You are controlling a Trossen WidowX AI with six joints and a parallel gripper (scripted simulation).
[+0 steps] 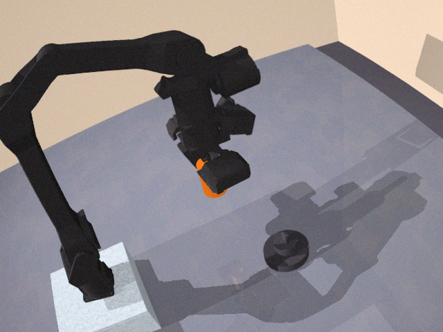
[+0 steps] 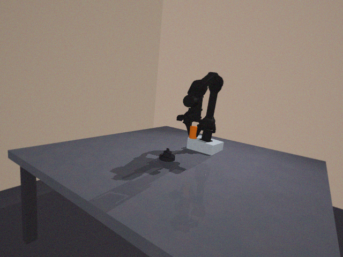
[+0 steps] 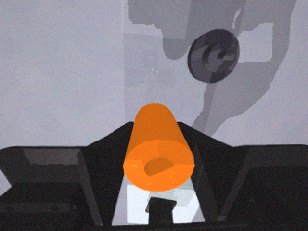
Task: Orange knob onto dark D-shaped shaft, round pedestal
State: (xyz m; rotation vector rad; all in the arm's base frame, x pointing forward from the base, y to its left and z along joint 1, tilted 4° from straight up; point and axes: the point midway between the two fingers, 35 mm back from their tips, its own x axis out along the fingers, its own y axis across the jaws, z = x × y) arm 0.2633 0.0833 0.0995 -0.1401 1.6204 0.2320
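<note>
My gripper tip is 9 cm short of the round dark pedestal, 9 cm to the left of it and 11 cm above it. Also, from my gripper tip: orange knob 2 cm above.
</note>
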